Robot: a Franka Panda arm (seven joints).
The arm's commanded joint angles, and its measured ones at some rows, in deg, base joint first. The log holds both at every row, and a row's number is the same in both.
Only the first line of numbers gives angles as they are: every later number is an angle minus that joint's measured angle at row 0.
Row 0, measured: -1.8, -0.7, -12.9, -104.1, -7.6, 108.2, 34.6
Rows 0 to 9, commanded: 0.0, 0.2, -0.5, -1.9, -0.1, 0.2, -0.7; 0.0, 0.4, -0.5, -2.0, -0.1, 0.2, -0.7; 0.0, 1.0, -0.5, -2.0, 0.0, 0.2, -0.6; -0.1, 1.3, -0.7, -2.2, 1.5, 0.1, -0.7; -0.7, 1.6, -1.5, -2.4, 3.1, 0.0, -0.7; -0.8, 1.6, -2.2, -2.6, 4.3, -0.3, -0.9; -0.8, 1.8, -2.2, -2.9, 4.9, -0.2, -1.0; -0.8, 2.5, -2.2, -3.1, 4.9, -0.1, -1.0; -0.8, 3.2, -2.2, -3.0, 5.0, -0.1, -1.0; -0.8, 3.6, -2.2, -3.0, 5.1, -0.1, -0.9
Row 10, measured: -0.5, 2.5, -2.4, -2.8, 3.8, 0.0, 0.0
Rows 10 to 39, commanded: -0.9, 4.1, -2.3, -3.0, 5.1, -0.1, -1.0; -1.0, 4.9, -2.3, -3.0, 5.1, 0.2, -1.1; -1.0, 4.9, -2.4, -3.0, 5.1, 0.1, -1.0; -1.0, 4.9, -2.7, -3.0, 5.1, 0.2, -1.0; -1.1, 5.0, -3.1, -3.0, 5.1, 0.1, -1.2; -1.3, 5.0, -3.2, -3.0, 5.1, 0.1, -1.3; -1.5, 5.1, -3.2, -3.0, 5.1, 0.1, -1.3; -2.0, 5.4, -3.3, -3.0, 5.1, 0.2, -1.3; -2.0, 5.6, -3.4, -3.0, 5.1, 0.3, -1.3; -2.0, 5.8, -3.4, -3.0, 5.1, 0.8, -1.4; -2.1, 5.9, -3.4, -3.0, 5.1, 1.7, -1.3; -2.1, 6.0, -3.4, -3.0, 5.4, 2.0, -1.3; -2.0, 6.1, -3.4, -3.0, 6.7, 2.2, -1.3; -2.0, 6.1, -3.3, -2.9, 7.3, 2.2, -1.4; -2.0, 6.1, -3.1, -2.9, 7.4, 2.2, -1.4; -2.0, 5.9, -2.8, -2.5, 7.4, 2.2, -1.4; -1.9, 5.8, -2.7, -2.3, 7.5, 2.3, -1.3; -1.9, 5.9, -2.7, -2.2, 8.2, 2.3, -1.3; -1.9, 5.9, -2.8, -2.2, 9.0, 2.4, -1.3; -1.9, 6.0, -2.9, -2.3, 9.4, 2.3, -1.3; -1.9, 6.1, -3.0, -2.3, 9.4, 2.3, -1.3; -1.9, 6.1, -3.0, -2.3, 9.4, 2.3, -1.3; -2.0, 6.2, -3.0, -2.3, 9.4, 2.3, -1.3; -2.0, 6.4, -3.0, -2.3, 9.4, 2.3, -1.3; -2.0, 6.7, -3.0, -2.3, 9.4, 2.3, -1.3; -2.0, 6.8, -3.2, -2.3, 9.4, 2.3, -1.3; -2.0, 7.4, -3.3, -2.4, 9.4, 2.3, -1.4; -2.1, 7.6, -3.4, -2.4, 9.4, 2.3, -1.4; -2.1, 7.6, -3.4, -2.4, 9.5, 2.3, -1.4; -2.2, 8.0, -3.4, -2.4, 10.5, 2.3, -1.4
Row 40, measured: -1.8, 7.2, -3.3, -2.6, 8.4, 1.7, 0.0
